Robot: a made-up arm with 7 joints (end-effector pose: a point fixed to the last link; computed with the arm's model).
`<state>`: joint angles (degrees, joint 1 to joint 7).
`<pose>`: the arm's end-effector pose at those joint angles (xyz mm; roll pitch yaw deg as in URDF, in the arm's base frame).
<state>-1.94 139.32 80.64 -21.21 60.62 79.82 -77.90</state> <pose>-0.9 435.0 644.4 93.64 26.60 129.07</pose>
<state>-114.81 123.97 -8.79 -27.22 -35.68 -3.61 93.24</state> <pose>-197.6 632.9 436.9 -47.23 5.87 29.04</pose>
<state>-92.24 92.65 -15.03 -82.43 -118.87 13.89 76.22</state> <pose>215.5 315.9 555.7 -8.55 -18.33 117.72</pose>
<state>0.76 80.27 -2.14 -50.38 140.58 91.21 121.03</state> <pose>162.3 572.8 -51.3 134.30 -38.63 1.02</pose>
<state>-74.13 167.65 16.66 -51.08 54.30 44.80 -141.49</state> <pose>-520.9 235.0 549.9 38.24 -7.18 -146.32</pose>
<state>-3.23 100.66 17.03 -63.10 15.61 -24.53 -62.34</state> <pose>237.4 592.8 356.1 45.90 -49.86 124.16</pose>
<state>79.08 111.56 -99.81 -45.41 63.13 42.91 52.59</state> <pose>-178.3 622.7 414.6 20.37 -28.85 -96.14</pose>
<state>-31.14 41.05 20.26 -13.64 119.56 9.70 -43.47</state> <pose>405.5 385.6 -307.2 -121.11 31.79 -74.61</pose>
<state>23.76 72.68 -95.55 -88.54 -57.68 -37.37 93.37</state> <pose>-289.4 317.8 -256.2 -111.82 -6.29 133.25</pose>
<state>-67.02 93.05 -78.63 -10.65 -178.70 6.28 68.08</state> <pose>278.7 666.7 204.3 -78.04 -49.69 -41.58</pose>
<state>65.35 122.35 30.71 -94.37 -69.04 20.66 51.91</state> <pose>324.3 434.4 177.2 112.72 -41.59 73.74</pose>
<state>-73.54 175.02 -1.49 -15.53 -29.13 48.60 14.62</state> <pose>-595.1 195.0 432.4 -170.42 80.57 6.20</pose>
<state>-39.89 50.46 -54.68 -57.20 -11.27 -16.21 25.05</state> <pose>527.3 261.0 -202.3 116.00 34.89 76.28</pose>
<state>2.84 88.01 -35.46 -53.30 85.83 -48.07 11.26</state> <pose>164.2 674.0 -44.8 44.40 72.02 68.80</pose>
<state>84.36 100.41 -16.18 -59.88 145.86 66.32 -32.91</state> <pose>-234.1 573.4 125.3 163.17 -36.55 -123.04</pose>
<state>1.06 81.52 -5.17 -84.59 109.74 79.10 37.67</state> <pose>198.8 501.0 -49.1 -156.01 -14.07 -135.99</pose>
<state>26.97 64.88 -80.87 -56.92 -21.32 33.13 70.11</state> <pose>-244.9 465.1 -304.1 150.35 -30.88 153.01</pose>
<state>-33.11 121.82 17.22 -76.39 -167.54 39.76 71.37</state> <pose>138.1 366.9 542.5 -59.14 -19.40 -155.03</pose>
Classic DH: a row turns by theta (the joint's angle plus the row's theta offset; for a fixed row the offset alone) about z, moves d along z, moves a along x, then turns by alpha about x. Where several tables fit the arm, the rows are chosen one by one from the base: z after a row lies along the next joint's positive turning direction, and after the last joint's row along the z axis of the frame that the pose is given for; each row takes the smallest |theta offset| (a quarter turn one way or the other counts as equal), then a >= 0, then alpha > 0; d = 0 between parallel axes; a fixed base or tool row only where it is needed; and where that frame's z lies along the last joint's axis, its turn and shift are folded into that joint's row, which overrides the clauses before.
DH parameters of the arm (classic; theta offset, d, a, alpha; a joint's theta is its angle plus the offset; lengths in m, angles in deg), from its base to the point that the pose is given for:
base (fixed): 0 0.1275 -0.009 -70
joint 1: -90 0.0168 0.0083 -90
joint 2: 70 -0.015 0.025 90
joint 3: 90 -0.453 0.061 -90
joint 4: 0 -0.013 -0.029 90
joint 5: 0 -0.206 0.013 -90
joint 6: 0 0.038 -0.029 90
joint 7: 12.99 0 -0.0133 180
tool (fixed): -167.01 0.054 0 0

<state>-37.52 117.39 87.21 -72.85 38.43 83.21 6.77</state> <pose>-156.9 468.8 520.1 -33.09 45.58 8.43</pose>
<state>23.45 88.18 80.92 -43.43 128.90 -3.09 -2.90</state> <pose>27.3 697.1 273.7 -54.08 1.07 -12.87</pose>
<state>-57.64 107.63 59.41 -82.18 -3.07 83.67 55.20</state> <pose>-100.6 482.3 475.7 -73.82 7.86 2.32</pose>
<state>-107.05 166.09 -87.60 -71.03 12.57 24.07 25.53</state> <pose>-345.8 590.9 235.1 64.43 55.42 165.85</pose>
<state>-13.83 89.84 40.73 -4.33 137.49 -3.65 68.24</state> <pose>99.2 723.2 130.4 -73.06 -79.10 -20.35</pose>
